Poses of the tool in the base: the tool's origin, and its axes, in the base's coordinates. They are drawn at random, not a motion.
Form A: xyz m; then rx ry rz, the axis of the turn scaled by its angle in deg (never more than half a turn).
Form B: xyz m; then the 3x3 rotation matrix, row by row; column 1 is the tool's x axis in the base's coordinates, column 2 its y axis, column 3 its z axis. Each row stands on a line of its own. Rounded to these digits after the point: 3 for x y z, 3 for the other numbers.
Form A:
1: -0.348, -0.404, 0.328, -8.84, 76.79, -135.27
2: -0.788, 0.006, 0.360, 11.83, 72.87, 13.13
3: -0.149, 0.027, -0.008, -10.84, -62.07, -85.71
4: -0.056, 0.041, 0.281, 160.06, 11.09, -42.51
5: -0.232, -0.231, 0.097, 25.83, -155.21, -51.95
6: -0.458, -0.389, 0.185, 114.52, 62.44, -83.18
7: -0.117, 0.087, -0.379, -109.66, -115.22, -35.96
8: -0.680, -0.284, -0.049, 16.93, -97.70, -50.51
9: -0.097, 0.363, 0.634, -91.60, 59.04, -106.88
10: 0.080, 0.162, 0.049, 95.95, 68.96, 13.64
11: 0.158, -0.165, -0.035, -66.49, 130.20, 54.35
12: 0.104, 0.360, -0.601, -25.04, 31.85, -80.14
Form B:
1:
-0.348, -0.404, 0.328
-0.906, 0.302, 0.296
-0.409, -0.448, -0.795
-0.108, -0.842, 0.529

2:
-0.788, 0.006, 0.360
0.278, -0.056, 0.959
0.283, 0.959, -0.026
-0.918, 0.278, 0.282

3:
-0.149, 0.027, -0.008
-0.269, 0.849, -0.455
-0.697, 0.154, 0.700
0.665, 0.505, 0.550

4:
-0.056, 0.041, 0.281
0.862, 0.189, -0.470
0.065, -0.961, -0.267
-0.503, 0.200, -0.841

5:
-0.232, -0.231, 0.097
-0.921, -0.210, -0.328
-0.365, 0.759, 0.540
0.135, 0.617, -0.775

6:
-0.458, -0.389, 0.185
0.139, 0.799, -0.585
0.339, -0.594, -0.730
-0.930, -0.097, -0.354

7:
-0.117, 0.087, -0.379
-0.072, 0.994, 0.084
0.865, 0.020, 0.501
0.496, 0.109, -0.862

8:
-0.680, -0.284, -0.049
-0.331, 0.241, -0.912
-0.605, 0.688, 0.401
0.724, 0.685, -0.082

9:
-0.097, 0.363, 0.634
-0.208, -0.116, 0.971
-0.760, -0.606, -0.236
0.616, -0.787, 0.038

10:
0.080, 0.162, 0.049
0.482, 0.594, 0.645
0.794, 0.015, -0.607
-0.370, 0.805, -0.464

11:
0.158, -0.165, -0.035
-0.566, -0.823, 0.056
-0.539, 0.420, 0.730
-0.624, 0.383, -0.681

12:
0.104, 0.360, -0.601
0.081, 0.794, 0.603
-0.991, 0.129, -0.037
-0.107, -0.594, 0.797

